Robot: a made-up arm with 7 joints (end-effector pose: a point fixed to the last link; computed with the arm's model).
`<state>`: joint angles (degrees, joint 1 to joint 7).
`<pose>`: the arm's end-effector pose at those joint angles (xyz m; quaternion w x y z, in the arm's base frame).
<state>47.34 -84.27 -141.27 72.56 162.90 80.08 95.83</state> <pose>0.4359 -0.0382 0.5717 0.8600 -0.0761 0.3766 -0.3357</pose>
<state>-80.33 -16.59 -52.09 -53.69 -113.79 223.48 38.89</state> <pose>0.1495 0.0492 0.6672 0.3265 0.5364 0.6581 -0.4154</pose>
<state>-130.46 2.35 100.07 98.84 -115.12 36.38 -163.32</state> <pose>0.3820 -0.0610 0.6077 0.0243 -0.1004 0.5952 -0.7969</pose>
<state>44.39 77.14 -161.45 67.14 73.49 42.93 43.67</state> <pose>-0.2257 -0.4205 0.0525 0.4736 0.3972 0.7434 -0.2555</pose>
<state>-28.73 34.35 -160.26 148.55 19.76 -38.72 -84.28</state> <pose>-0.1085 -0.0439 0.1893 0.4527 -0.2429 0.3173 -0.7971</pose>
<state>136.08 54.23 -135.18 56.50 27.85 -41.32 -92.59</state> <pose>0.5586 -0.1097 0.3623 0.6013 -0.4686 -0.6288 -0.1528</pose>
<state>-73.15 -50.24 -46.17 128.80 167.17 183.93 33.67</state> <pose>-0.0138 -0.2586 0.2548 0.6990 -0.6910 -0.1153 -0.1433</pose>
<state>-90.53 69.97 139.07 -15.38 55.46 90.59 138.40</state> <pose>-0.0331 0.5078 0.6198 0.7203 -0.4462 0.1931 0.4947</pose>
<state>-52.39 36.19 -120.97 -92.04 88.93 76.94 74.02</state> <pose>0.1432 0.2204 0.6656 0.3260 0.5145 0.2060 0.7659</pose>
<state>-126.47 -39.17 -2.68 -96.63 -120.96 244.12 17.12</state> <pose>0.0422 0.0814 0.5584 0.2032 0.4765 0.6523 -0.5533</pose>
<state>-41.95 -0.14 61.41 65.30 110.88 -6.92 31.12</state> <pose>0.3054 0.1863 0.7224 0.7545 -0.5795 -0.1658 0.2596</pose>
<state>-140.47 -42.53 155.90 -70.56 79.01 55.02 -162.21</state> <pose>-0.4908 -0.2204 0.4513 0.6086 -0.5012 -0.5097 0.3444</pose>
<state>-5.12 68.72 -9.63 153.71 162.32 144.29 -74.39</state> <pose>-0.0027 0.0459 0.4118 0.2075 -0.5200 0.7784 -0.2841</pose>
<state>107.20 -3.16 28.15 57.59 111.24 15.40 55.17</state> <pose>-0.2778 0.2575 0.7449 0.1412 -0.3270 -0.4050 0.8421</pose>
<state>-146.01 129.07 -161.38 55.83 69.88 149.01 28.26</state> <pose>0.0749 0.1549 -0.0851 0.0674 0.7381 -0.5646 0.3631</pose>
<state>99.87 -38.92 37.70 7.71 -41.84 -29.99 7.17</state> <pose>-0.0150 0.4601 0.7958 0.0730 -0.6764 -0.7225 -0.1228</pose>
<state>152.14 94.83 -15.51 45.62 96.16 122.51 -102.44</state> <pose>0.4450 -0.0755 0.5276 0.8268 -0.2959 0.4450 -0.1756</pose>
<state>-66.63 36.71 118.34 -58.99 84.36 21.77 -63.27</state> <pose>-0.3699 0.0781 0.8233 0.3019 0.4822 -0.6035 -0.5587</pose>
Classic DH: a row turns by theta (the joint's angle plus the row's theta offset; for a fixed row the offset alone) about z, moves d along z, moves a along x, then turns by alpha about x. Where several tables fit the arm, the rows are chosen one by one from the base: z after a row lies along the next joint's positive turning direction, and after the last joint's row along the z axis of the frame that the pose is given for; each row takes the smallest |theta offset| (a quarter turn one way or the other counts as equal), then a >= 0, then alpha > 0; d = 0 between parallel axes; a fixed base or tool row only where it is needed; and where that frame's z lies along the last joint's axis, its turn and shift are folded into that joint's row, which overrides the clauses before.
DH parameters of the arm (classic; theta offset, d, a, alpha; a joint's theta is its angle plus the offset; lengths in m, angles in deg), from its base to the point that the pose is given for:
joint 1: 0 0.3266 0 90
joint 2: 0 0.047 0 -90
joint 3: 0 0.2768 0.0161 -90
joint 4: 0 0.047 -0.0182 90
joint 5: 0 0.3012 0 90
joint 6: 90 0.08 0.0912 90
joint 7: 0 0.0124 0 0

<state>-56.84 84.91 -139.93 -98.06 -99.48 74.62 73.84</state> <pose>-0.0307 0.1204 0.6652 0.6583 -0.4108 0.2480 -0.5800</pose>
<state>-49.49 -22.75 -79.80 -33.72 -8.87 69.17 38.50</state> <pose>0.2481 0.0371 0.8159 0.7321 0.1497 0.1050 0.6562</pose>
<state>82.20 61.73 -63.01 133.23 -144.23 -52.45 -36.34</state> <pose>0.3313 -0.0588 0.5841 0.6672 0.6722 0.1477 -0.2850</pose>
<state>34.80 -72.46 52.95 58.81 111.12 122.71 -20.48</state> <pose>0.2057 0.3615 0.2632 0.3280 -0.7790 0.5293 0.0738</pose>
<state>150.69 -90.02 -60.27 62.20 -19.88 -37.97 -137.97</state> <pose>-0.1943 0.5375 0.1983 0.5349 -0.1723 0.5519 -0.6162</pose>
